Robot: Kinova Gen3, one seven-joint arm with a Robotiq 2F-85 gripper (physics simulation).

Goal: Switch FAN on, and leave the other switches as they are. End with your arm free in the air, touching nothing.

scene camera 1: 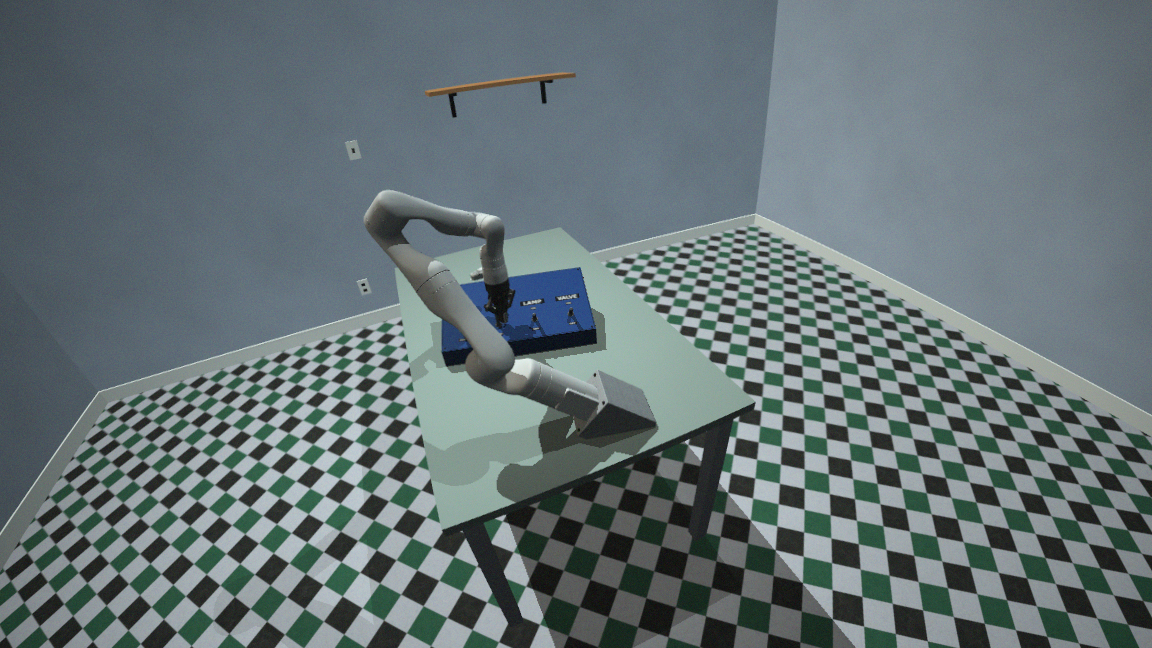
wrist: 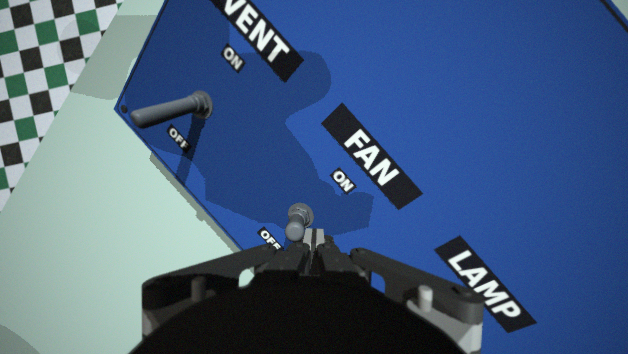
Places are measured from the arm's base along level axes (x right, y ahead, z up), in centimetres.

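Pixels of known places: gripper, fingertip midpoint: (scene camera 1: 504, 322) (wrist: 314, 241); arm's base at its link origin: (scene camera 1: 587, 402).
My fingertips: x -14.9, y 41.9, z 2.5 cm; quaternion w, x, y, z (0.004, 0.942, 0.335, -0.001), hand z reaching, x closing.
For each thing: its top centre in the pictures, then the offset to it from my fingertips. Level surfaces: height alone.
- FAN lever at its top centre: (wrist: 291, 235) dx -2.0, dy +0.5, dz +4.1 cm
- VENT lever at its top centre: (wrist: 148, 102) dx -14.1, dy +0.6, dz +3.2 cm
- LAMP lever at its top centre: (scene camera 1: 533, 311) dx +9.7, dy -2.4, dz +3.2 cm
- VALVE lever at its top centre: (scene camera 1: 570, 305) dx +21.6, dy -3.9, dz +3.2 cm
- LAMP label at its top centre: (wrist: 488, 288) (scene camera 1: 532, 301) dx +10.7, dy +5.9, dz +1.9 cm
- pale green table at its surface level: dz -9.4 cm
The blue switch panel (scene camera 1: 555, 282) (wrist: 500, 125) lies on the table. In the wrist view, the FAN lever (wrist: 295, 230) stands nearly upright between its ON label (wrist: 343, 180) and its OFF label (wrist: 269, 238), its tip pointing towards the camera. My gripper (scene camera 1: 502, 324) (wrist: 314, 241) is shut and empty. Its fingertips are low over the panel, right beside the FAN lever on the side away from VENT; whether they touch it I cannot tell. The VENT lever (wrist: 167, 111) tilts to its OFF side. In the scene view, the FAN lever is hard to make out at the gripper.
The LAMP lever (scene camera 1: 534, 319) and the VALVE lever (scene camera 1: 571, 312) stand to the right of my gripper in the scene view. The LAMP label (wrist: 485, 283) shows at the right in the wrist view. The pale green table (scene camera 1: 660, 354) carries the panel and my arm's base (scene camera 1: 621, 407).
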